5 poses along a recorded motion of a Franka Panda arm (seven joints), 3.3 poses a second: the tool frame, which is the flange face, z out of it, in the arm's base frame.
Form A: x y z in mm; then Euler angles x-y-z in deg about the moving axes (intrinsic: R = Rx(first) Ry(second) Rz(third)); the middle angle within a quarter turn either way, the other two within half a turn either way.
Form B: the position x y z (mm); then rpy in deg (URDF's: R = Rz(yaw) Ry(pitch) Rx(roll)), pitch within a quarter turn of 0, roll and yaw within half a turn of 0. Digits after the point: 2 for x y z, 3 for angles.
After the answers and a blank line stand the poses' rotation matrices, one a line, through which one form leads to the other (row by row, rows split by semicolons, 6 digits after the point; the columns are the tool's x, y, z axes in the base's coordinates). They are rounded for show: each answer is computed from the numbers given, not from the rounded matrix.
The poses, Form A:
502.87 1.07 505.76 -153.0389 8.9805 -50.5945
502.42 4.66 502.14 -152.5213 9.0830 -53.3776
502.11 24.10 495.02 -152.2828 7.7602 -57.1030
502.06 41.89 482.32 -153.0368 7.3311 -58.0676
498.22 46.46 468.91 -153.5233 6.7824 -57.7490
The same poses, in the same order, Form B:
502.87 1.07 505.76 -168.426 -26.017 45.755
502.42 4.66 502.14 -169.470 -26.993 48.618
502.11 24.10 495.02 -170.153 -27.094 52.808
502.06 41.89 482.32 -170.792 -26.421 54.142
498.22 46.46 468.91 -170.515 -25.687 53.984

0.627023 0.763201 0.156098; 0.643768 -0.620495 0.447828; 0.438641 -0.180307 -0.880388
0.589059 0.792520 0.157865; 0.668586 -0.587700 0.455633; 0.453876 -0.162848 -0.876058
0.538156 0.831959 0.135027; 0.709192 -0.533540 0.460848; 0.455449 -0.152248 -0.877147
0.524595 0.841735 0.127603; 0.725818 -0.520526 0.449712; 0.444959 -0.143300 -0.884012
0.529895 0.839800 0.118099; 0.728919 -0.522189 0.442714; 0.433461 -0.148507 -0.888852

